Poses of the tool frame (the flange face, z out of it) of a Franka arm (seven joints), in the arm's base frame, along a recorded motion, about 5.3 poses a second.
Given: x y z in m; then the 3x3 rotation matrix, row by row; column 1 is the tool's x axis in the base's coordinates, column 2 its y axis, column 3 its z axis. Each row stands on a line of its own.
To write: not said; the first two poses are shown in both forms.
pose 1, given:
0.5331, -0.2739, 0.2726
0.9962, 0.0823, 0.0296
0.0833, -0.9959, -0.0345
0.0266, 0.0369, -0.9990
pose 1, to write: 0.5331, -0.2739, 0.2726, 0.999, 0.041, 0.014, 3.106
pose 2, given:
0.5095, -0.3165, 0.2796
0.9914, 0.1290, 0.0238
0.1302, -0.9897, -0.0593
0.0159, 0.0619, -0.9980
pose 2, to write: 0.5095, -0.3165, 0.2796, 0.998, 0.065, 0.010, 3.081
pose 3, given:
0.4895, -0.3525, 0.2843
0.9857, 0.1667, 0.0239
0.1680, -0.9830, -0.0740
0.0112, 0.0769, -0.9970
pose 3, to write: 0.4895, -0.3525, 0.2843, 0.996, 0.084, 0.009, 3.066
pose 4, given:
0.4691, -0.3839, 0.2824
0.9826, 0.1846, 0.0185
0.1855, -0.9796, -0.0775
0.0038, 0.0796, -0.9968
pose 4, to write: 0.4691, -0.3839, 0.2824, 0.996, 0.093, 0.006, 3.063
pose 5, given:
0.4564, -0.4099, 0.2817
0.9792, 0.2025, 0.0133
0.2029, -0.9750, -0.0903
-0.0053, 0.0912, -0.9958
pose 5, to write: 0.4564, -0.4099, 0.2817, 0.995, 0.102, 0.002, 3.050
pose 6, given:
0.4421, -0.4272, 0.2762
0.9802, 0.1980, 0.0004
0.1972, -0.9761, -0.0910
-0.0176, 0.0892, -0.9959
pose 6, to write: 0.4421, -0.4272, 0.2762, 0.995, 0.099, -0.004, 3.051
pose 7, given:
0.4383, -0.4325, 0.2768
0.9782, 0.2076, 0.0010
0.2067, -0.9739, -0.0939
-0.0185, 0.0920, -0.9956
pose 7, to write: 0.4383, -0.4325, 0.2768, 0.995, 0.104, -0.004, 3.048
